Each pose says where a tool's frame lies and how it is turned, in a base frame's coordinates. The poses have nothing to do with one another.
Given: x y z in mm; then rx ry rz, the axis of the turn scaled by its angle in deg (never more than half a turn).
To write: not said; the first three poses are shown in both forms.
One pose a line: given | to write
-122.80 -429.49 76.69 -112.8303 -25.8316 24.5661 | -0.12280 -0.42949 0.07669 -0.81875 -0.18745 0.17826 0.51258
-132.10 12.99 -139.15 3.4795 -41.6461 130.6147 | -0.13210 0.01299 -0.13915 0.02362 -0.28268 0.88658 0.36538
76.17 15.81 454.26 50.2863 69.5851 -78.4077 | 0.07617 0.01581 0.45426 0.36732 0.50829 -0.57273 0.52792
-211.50 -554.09 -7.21 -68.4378 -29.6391 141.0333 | -0.21150 -0.55409 -0.00721 -0.42215 -0.18283 0.86995 0.17761
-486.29 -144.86 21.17 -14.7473 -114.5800 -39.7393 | -0.48629 -0.14486 0.02117 -0.10566 -0.82096 -0.28473 0.48352
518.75 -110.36 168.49 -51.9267 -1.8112 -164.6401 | 0.51875 -0.11036 0.16849 -0.30015 -0.01047 -0.95167 0.06415
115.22 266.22 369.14 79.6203 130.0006 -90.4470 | 0.11522 0.26622 0.36914 0.44905 0.73319 -0.51011 0.02393
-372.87 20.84 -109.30 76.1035 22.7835 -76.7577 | -0.37287 0.02084 -0.10930 0.56594 0.16943 -0.57081 0.57025
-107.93 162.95 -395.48 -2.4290 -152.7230 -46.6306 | -0.10793 0.16295 -0.39548 -0.01497 -0.94134 -0.28742 0.17621
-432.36 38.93 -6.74 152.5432 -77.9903 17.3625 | -0.43236 0.03893 -0.00674 0.88379 -0.45185 0.10059 0.06800
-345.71 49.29 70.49 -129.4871 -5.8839 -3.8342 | -0.34571 0.04929 0.07049 -0.90379 -0.04107 -0.02676 0.42517
